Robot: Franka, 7 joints.
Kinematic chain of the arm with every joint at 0, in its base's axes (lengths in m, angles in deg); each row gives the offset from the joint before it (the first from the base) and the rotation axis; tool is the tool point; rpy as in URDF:
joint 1: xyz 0 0 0.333 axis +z
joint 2: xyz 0 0 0 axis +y
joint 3: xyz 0 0 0.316 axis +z
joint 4: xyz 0.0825 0 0 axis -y
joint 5: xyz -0.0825 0 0.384 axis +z
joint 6: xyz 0 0 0 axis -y
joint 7: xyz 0.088 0 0 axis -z
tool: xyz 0 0 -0.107 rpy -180 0 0
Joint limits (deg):
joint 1: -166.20..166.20
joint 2: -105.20..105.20
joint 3: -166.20..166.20
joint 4: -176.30..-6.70
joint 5: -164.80..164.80
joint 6: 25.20..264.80
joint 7: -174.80..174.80
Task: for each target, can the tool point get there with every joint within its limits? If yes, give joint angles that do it. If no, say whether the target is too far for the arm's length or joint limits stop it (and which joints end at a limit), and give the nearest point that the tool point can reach.
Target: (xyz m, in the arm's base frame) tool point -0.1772 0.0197 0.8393
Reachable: yes | joints -111.23 -63.06 -15.68 -101.66 -17.33 72.46 47.14
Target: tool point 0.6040 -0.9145 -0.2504
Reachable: no: too far | nearest point 0.4174 -0.6319 -0.0701 | short by 0.384 m
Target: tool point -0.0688 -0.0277 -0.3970
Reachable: no: joint limits stop it (at a limit: joint 2) | nearest point -0.0924 -0.0372 -0.3280 | short by 0.074 m
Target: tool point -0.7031 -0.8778 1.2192
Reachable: no: too far | nearest point -0.4213 -0.5259 0.8640 | short by 0.574 m
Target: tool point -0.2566 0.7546 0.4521
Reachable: yes | joints -106.56 -84.07 -75.11 -63.64 -129.97 100.11 -92.25
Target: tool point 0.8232 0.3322 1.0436
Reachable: no: too far | nearest point 0.6211 0.2506 0.8691 | short by 0.279 m
